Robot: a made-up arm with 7 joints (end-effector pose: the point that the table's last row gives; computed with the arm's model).
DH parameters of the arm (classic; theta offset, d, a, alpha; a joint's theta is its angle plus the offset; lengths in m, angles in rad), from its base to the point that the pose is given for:
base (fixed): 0 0.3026 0.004 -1.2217
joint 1: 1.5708 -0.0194 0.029 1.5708
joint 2: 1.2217 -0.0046 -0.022 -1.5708
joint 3: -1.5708 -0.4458 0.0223 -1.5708
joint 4: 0 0.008 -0.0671 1.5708
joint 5: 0 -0.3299 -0.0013 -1.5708
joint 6: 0 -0.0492 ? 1.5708
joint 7: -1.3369 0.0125 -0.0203 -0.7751
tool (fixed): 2.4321 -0.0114 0 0
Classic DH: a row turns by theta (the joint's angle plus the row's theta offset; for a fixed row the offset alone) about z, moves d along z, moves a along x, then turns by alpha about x.
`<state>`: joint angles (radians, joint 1 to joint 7).
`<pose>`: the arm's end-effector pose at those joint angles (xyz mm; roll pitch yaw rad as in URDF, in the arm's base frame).
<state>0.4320 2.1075 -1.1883 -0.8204 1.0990 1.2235 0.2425</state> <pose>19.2 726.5 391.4 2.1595 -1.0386 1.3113</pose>
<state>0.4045 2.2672 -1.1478 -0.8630 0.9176 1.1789 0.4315</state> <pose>70.5 694.3 483.1 2.4876 -1.2133 0.7593</pose>
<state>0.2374 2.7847 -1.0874 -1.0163 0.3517 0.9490 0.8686</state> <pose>161.6 496.8 760.1 -2.8726 -0.9571 -0.7971</pose>
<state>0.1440 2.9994 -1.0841 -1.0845 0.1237 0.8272 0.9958</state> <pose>153.2 379.3 855.1 -2.9215 -0.7669 -0.9146</pose>
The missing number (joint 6, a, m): 0.0222
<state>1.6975 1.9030 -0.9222 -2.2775 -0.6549 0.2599 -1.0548</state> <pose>-341.2 275.7 279.1 -0.1079 0.1117 -1.7614</pose>
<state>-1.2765 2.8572 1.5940 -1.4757 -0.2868 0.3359 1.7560</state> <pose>-565.8 -26.6 525.1 2.1534 -0.0317 2.5822</pose>
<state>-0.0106 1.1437 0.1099 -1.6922 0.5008 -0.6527 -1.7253</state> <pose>326.2 383.7 93.9 2.7331 -0.4647 -1.8584</pose>
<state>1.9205 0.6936 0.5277 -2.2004 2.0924 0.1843 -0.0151</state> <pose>-312.9 269.3 240.2 0.0292 0.6218 2.3366</pose>
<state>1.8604 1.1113 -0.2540 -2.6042 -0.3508 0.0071 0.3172</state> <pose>-307.3 90.7 173.5 -0.0022 0.3586 0.3891</pose>
